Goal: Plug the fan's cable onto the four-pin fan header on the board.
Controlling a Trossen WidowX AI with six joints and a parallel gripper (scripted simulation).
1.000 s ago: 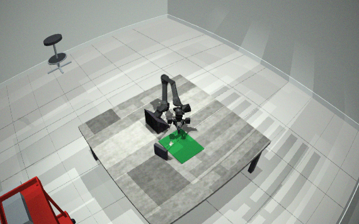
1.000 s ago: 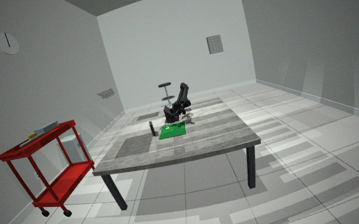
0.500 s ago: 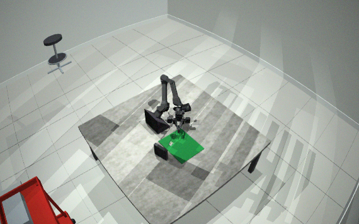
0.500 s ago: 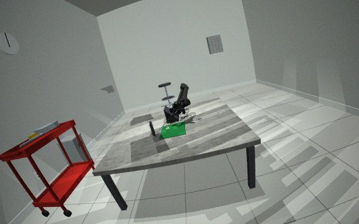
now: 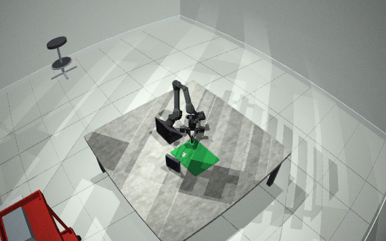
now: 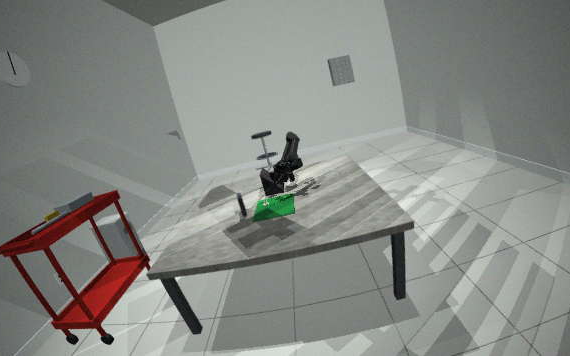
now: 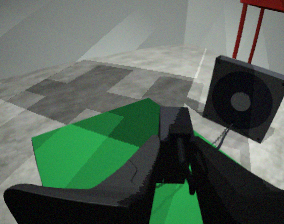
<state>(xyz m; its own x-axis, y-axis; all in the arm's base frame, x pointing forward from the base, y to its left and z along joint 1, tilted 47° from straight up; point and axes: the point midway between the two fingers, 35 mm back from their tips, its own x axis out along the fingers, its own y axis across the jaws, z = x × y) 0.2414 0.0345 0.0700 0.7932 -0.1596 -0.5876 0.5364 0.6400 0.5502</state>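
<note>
My gripper tip is now 1 cm short of the white four-pin header, 8 cm to the left of it and 13 cm above it. From my gripper tip the other things lie so: green board: 7 cm ahead, 2 cm to the right, 14 cm below; black fan: 7 cm ahead, 21 cm to the right, 7 cm below; dark plug: 1 cm below.
</note>
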